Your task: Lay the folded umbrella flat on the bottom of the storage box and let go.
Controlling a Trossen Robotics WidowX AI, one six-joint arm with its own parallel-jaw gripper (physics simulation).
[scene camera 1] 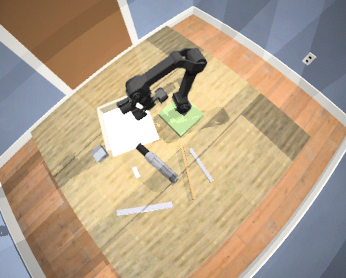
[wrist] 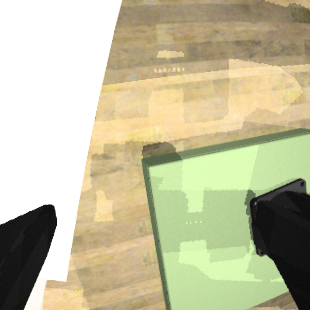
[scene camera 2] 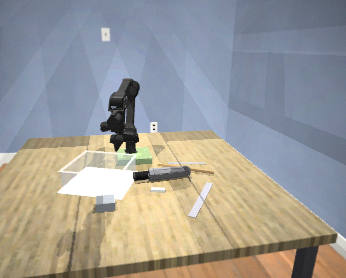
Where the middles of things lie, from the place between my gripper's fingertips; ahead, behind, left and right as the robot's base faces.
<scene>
Now: hand 150 mm short of the storage box [scene camera 2: 98, 173], 100 mm to the left of it and 60 mm above it.
</scene>
